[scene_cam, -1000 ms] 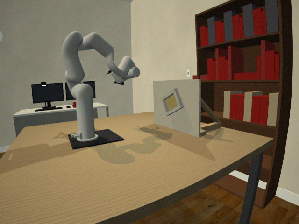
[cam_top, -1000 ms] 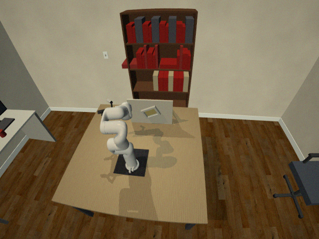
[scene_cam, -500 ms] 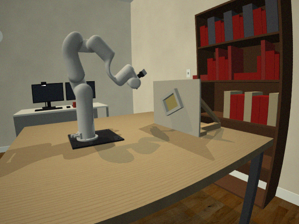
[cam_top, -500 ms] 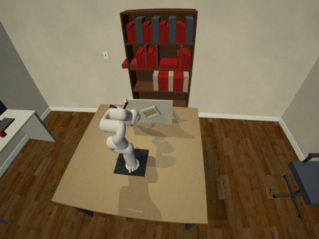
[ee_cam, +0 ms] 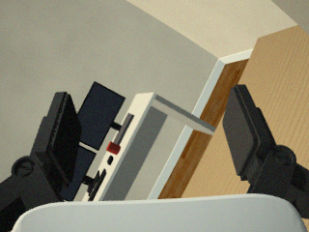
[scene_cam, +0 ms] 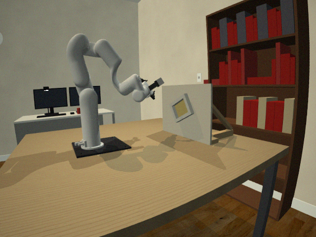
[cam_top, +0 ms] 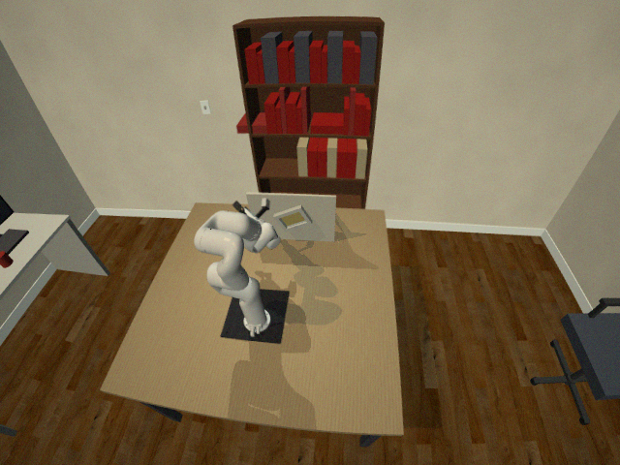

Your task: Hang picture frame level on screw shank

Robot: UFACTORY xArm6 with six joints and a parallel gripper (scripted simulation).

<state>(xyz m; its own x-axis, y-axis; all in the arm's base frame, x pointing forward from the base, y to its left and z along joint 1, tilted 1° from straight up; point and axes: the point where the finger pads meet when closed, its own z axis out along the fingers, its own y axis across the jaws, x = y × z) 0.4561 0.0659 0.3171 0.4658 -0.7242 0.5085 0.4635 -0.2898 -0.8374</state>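
The picture frame lies 26 cm to the right of my hand, 14 cm below it and 5 cm ahead of it. Also, from my hand: grey wall board 25 cm to the right, 16 cm below, 7 cm ahead.
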